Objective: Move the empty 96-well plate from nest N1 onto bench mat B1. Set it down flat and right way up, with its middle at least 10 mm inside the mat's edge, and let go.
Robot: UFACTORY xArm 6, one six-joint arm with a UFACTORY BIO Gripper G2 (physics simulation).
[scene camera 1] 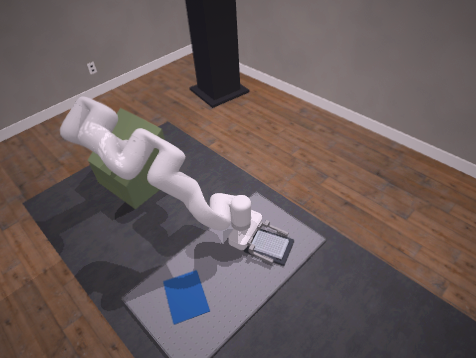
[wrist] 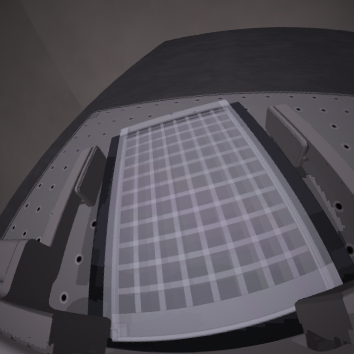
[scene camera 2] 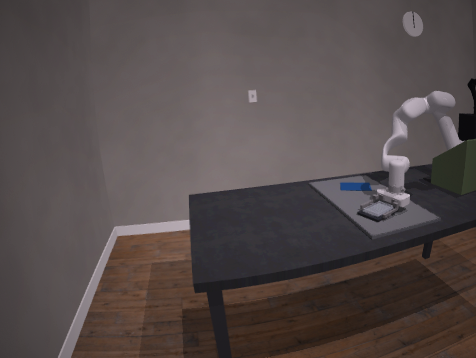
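Pixels of known places: hand at its tool point: (scene camera 1: pixel 275 245) (wrist: pixel 182 153) (scene camera 2: pixel 375 210); arm's base at its link origin: (scene camera 2: pixel 455 150).
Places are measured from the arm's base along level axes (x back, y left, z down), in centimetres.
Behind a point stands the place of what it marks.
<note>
The empty 96-well plate (scene camera 1: pixel 271 243) {x -64.8, y 28.5, z 16.7 cm} (scene camera 2: pixel 379 209) {x -64.8, y 30.3, z 16.5 cm} (wrist: pixel 200 215) {x -62.6, y 26.9, z 17.0 cm} lies flat and right way up in the dark nest N1 (scene camera 1: pixel 289 254) (wrist: pixel 104 230). My gripper (scene camera 1: pixel 278 249) {x -66.3, y 29.1, z 17.1 cm} (scene camera 2: pixel 373 212) {x -66.3, y 29.1, z 17.1 cm} (wrist: pixel 191 155) {x -66.3, y 29.1, z 17.1 cm} is low at the nest, with one finger along each long side of the plate. In the wrist view both finger pads stand apart from the plate, with nest rim showing between, so it looks open around it. The near edge of the nest is partly hidden by the gripper. The blue bench mat B1 (scene camera 1: pixel 186 298) {x -63.6, y -8.5, z 18.8 cm} (scene camera 2: pixel 354 186) {x -63.3, y -8.0, z 18.8 cm} lies flat, with nothing on it.
The nest and the mat lie on a grey perforated board (scene camera 1: pixel 240 305) {x -76.9, y 5.1, z 19.0 cm} (scene camera 2: pixel 415 220) {x -51.0, y 40.2, z 19.0 cm} on the dark table (scene camera 2: pixel 250 235) {x -119.1, y 33.9, z 20.3 cm}. The green block (scene camera 1: pixel 131 185) {x -12.0, y -3.7, z 7.1 cm} (scene camera 2: pixel 452 167) {x -8.4, y 9.1, z 7.2 cm} stands by the arm's base. A black column (scene camera 1: pixel 215 50) stands behind the table.
</note>
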